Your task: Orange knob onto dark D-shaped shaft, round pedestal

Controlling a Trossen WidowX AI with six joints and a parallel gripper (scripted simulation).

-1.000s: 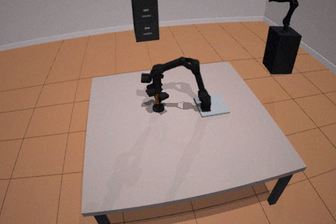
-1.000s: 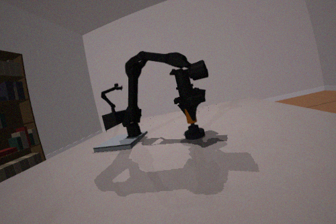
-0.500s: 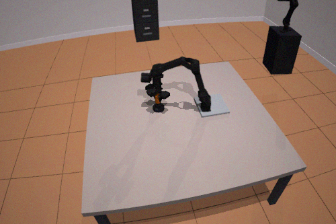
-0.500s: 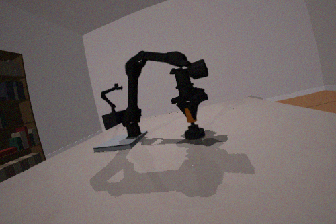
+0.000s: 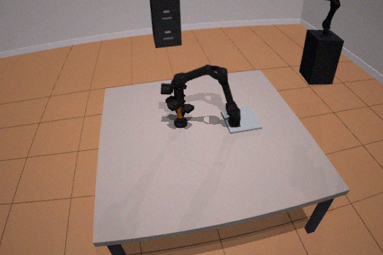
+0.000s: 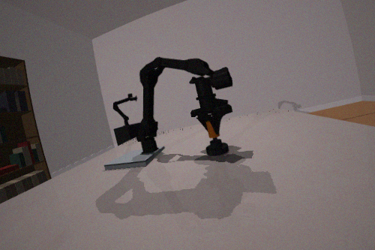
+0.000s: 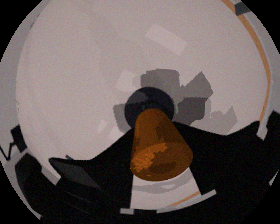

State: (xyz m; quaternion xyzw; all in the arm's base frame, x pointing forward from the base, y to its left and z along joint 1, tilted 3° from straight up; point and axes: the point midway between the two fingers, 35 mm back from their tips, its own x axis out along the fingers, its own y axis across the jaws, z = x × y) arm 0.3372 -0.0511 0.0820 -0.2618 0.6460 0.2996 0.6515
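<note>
Right now my gripper tip is 20 mm below the orange knob. The rest, counted from my gripper tip: round pedestal 40 mm below.
</note>
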